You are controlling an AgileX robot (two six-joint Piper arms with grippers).
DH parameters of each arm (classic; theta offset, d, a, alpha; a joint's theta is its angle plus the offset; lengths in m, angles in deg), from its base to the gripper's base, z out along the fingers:
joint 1: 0 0.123 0 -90
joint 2: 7.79 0 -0.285 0
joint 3: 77.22 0 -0.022 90
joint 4: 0 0.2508 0 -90
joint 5: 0 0 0.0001 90
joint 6: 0 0.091 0 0
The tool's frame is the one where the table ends.
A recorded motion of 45 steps. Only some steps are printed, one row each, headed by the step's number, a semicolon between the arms.
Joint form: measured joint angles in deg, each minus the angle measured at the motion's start. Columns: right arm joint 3, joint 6, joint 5, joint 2, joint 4, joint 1; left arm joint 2, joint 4, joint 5, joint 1, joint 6, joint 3.
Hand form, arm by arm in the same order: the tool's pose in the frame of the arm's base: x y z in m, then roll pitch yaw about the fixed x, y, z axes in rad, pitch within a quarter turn. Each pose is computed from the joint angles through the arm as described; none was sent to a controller.
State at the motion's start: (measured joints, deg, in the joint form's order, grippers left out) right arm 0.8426 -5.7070 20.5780 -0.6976 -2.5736 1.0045; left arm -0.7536 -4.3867 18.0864 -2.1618 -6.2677 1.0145
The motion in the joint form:
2: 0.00 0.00 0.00 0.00 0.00 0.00; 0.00 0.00 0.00 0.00 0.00 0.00
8: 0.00 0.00 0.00 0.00 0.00 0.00; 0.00 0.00 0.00 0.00 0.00 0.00
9: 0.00 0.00 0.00 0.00 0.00 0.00; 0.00 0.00 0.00 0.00 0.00 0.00
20: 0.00 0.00 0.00 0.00 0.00 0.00; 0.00 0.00 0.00 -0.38 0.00 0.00
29: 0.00 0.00 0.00 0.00 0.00 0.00; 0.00 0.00 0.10 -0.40 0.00 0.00
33: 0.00 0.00 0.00 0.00 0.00 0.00; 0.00 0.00 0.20 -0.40 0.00 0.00
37: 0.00 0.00 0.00 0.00 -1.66 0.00; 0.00 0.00 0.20 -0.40 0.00 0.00
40: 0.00 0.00 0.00 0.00 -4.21 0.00; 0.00 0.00 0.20 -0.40 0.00 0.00
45: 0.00 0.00 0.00 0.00 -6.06 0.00; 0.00 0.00 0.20 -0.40 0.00 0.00
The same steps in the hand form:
2: 0.0528 -0.0005 0.1766 -2.6640 1.2609 -2.6427; 0.0537 -0.0042 0.1795 -2.4733 1.2732 -2.5134
8: 0.0528 -0.0005 0.1766 -2.6640 1.2609 -2.6427; 0.0537 -0.0042 0.1795 -2.4733 1.2732 -2.5134
9: 0.0528 -0.0005 0.1766 -2.6640 1.2609 -2.6427; 0.0537 -0.0042 0.1795 -2.4733 1.2732 -2.5134
20: 0.0528 -0.0005 0.1766 -2.6640 1.2609 -2.6427; 0.0536 -0.0046 0.1795 -2.4733 1.2732 -2.5201
29: 0.0528 -0.0005 0.1766 -2.6640 1.2609 -2.6427; 0.0536 -0.0046 0.1793 -2.4769 1.2719 -2.5241
33: 0.0528 -0.0005 0.1766 -2.6640 1.2609 -2.6427; 0.0536 -0.0046 0.1792 -2.4806 1.2705 -2.5277
37: 0.0528 -0.0014 0.1766 -2.5836 1.2466 -2.5687; 0.0536 -0.0046 0.1792 -2.4806 1.2705 -2.5277
40: 0.0528 -0.0029 0.1767 -2.4732 1.2214 -2.4683; 0.0536 -0.0046 0.1792 -2.4806 1.2705 -2.5277
45: 0.0528 -0.0039 0.1769 -2.4025 1.2009 -2.4048; 0.0536 -0.0046 0.1792 -2.4806 1.2705 -2.5277

